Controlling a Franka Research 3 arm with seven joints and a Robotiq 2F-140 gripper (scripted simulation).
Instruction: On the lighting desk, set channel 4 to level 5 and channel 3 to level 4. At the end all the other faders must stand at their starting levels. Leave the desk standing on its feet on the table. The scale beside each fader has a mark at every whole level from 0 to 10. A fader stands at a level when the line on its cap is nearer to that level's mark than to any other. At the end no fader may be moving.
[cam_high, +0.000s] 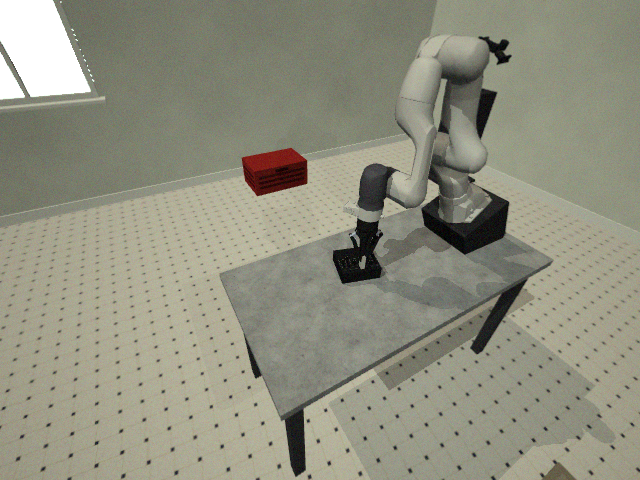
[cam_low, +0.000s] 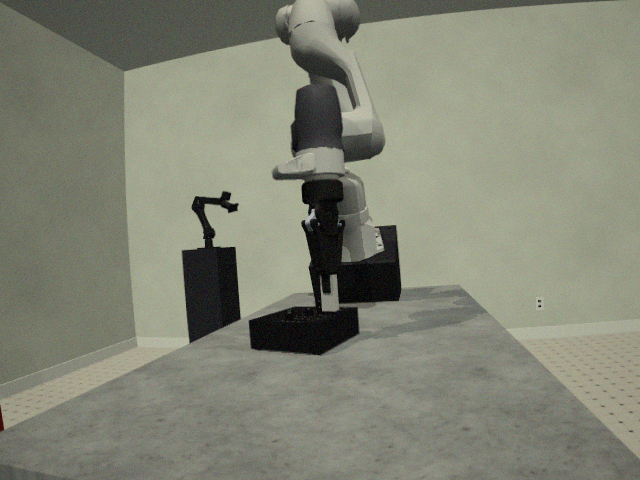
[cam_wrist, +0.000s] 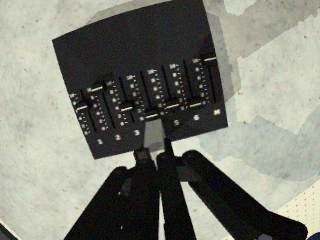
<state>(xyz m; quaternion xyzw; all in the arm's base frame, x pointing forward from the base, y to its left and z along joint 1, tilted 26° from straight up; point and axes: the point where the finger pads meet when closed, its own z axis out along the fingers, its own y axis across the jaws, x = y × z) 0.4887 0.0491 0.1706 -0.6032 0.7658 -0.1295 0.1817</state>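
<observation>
The fader lies 10 mm ahead of my hand, 40 mm to the right of it and 30 mm below it. Also, from my hand: fader cap 10 mm behind, 20 mm to the right, 30 mm below.
</observation>
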